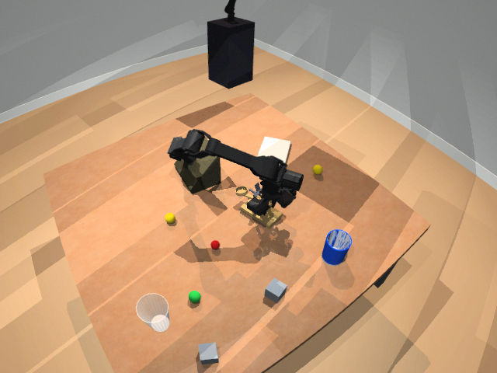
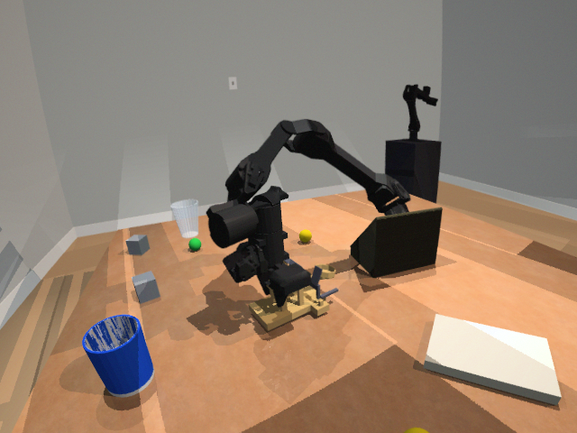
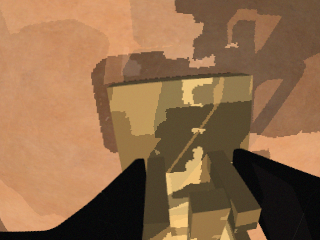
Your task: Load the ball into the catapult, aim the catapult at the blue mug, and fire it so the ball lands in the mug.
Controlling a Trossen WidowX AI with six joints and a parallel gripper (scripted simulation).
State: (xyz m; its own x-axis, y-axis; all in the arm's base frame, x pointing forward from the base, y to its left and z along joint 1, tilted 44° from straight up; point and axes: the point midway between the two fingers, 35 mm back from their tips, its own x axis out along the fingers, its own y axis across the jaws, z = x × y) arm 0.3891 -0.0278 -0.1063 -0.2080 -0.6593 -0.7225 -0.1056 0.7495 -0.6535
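The red ball is 230 mm to the right of my gripper tip, 30 mm behind it and 20 mm below it. Round my gripper tip: white slab 300 mm to the left, 260 mm behind, 30 mm below; then wooden catapult 70 mm behind, 20 mm above; then blue mug 290 mm ahead, 40 mm to the left, 10 mm below.
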